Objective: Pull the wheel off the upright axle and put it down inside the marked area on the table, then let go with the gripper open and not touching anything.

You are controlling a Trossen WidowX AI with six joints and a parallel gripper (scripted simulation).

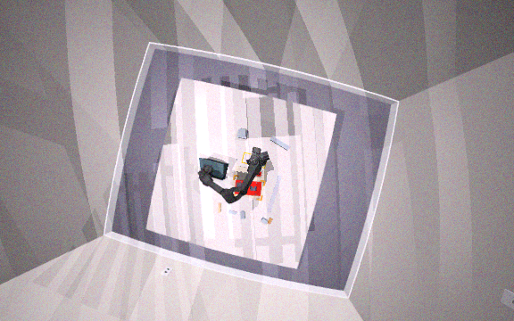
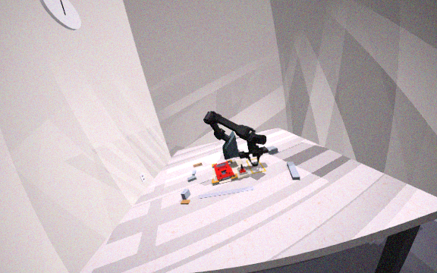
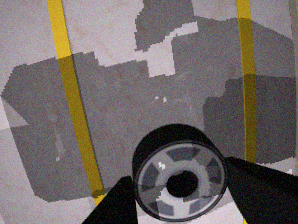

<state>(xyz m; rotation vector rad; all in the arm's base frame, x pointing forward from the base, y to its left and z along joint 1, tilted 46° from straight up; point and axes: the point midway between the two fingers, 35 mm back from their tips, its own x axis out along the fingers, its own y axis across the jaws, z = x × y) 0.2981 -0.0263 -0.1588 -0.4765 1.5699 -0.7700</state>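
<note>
Now: gripper tip right at the wheel.
</note>
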